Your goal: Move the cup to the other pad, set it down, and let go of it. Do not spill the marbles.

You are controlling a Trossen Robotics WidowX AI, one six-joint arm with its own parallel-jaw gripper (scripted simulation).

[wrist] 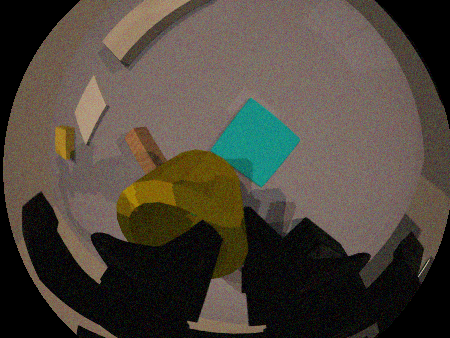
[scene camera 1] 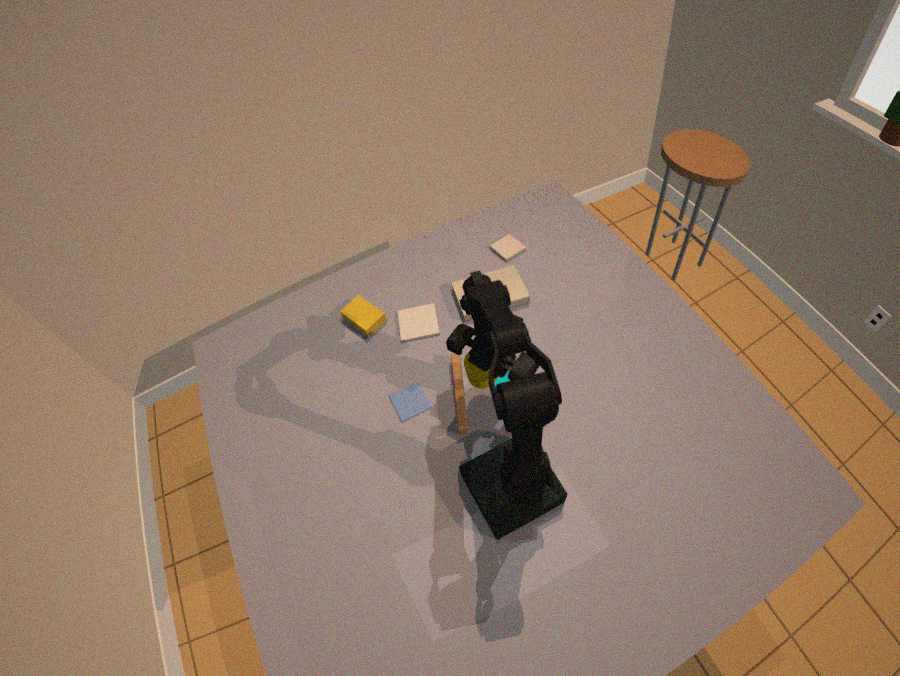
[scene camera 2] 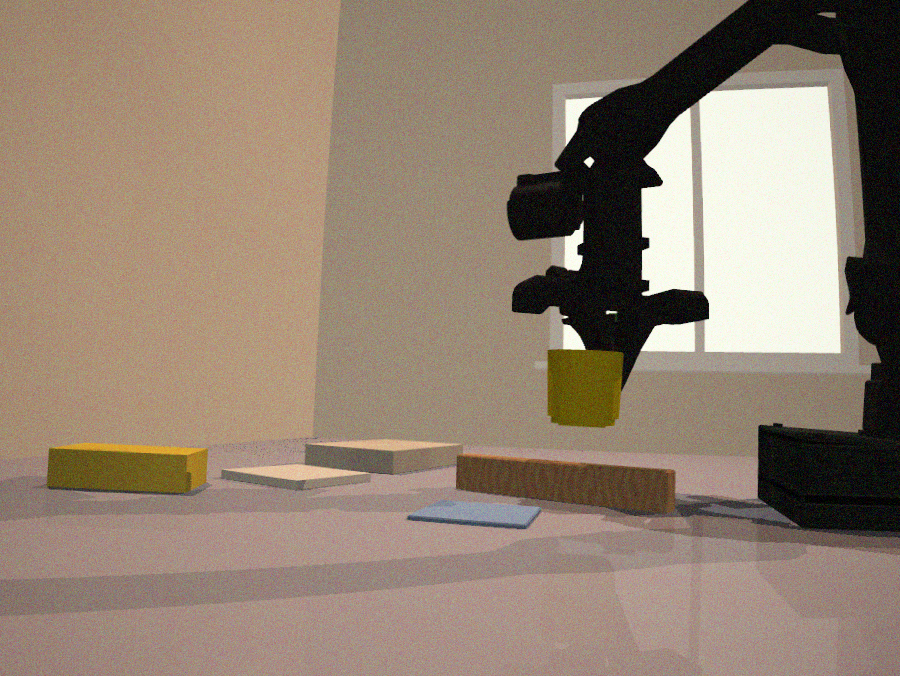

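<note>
Scene camera 2 shows my gripper [scene camera 2: 610, 391], a yellow cup [scene camera 2: 584, 386], a cream slab [scene camera 2: 383, 456] and a wooden bar [scene camera 2: 624, 487]. Visible in the wrist view are a teal pad [wrist: 255, 143], the yellow cup [wrist: 154, 210] and my gripper [wrist: 234, 211]. Scene camera 1 shows the cream slab [scene camera 1: 508, 276] and my gripper [scene camera 1: 493, 375].
</note>
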